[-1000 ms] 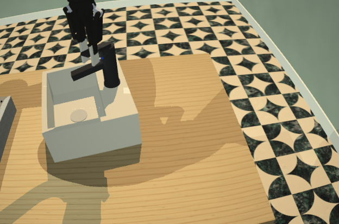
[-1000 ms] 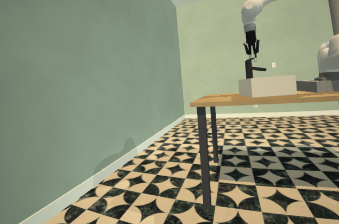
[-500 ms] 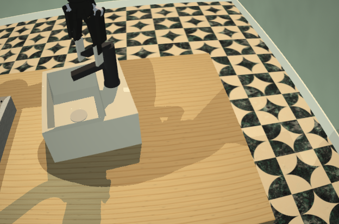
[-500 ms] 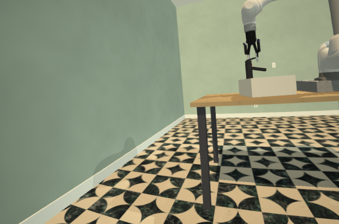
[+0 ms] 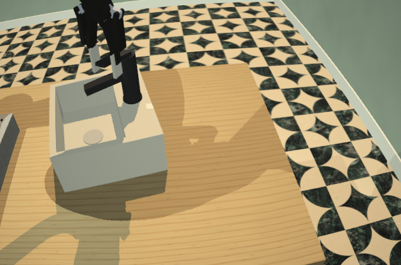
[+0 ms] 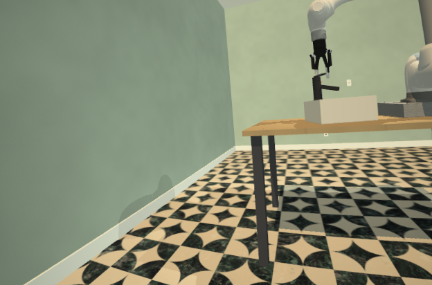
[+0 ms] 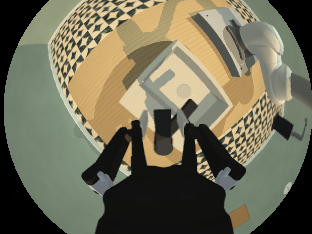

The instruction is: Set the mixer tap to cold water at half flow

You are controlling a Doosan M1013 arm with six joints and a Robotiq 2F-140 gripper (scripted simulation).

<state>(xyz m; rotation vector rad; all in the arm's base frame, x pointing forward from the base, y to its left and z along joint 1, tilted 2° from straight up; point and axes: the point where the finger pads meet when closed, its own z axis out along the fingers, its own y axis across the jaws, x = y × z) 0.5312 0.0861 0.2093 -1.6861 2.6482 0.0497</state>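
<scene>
Now: hand 30 mm to the right of the lever, 10 mm short of it and 10 mm above it. The rest, counted from my hand: white basin 250 mm below, 80 mm behind, 30 mm to the left; then mixer tap 60 mm below, 50 mm to the left, 20 mm ahead.
</scene>
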